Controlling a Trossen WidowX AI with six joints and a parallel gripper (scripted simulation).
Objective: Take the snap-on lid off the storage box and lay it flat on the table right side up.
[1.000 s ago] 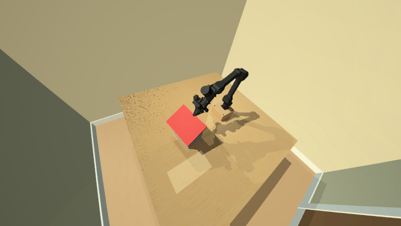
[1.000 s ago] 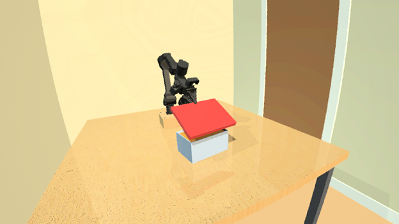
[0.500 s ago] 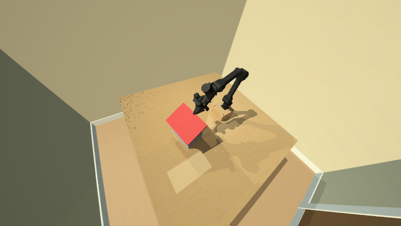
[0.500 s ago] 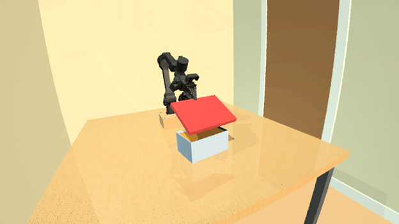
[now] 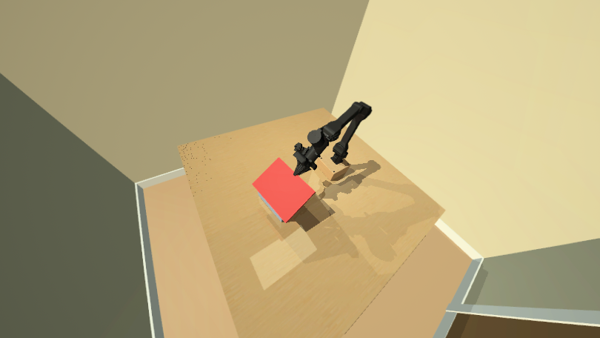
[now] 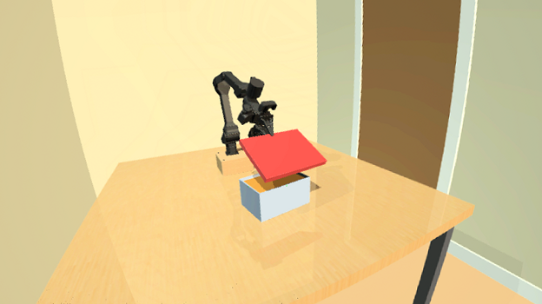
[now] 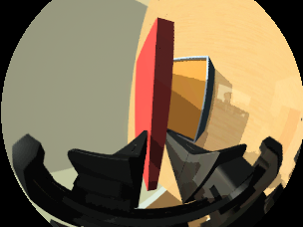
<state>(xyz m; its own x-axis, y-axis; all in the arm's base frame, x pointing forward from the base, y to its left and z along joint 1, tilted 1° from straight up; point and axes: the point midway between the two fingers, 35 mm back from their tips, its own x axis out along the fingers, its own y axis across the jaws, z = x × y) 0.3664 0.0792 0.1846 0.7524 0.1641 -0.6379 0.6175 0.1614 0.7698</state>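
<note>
My gripper tip is now 70 mm short of the red lid, 40 mm above it and 20 mm to the right of it. From my gripper tip the other things lie so: grey storage box 180 mm below, 60 mm ahead, 20 mm to the right.
</note>
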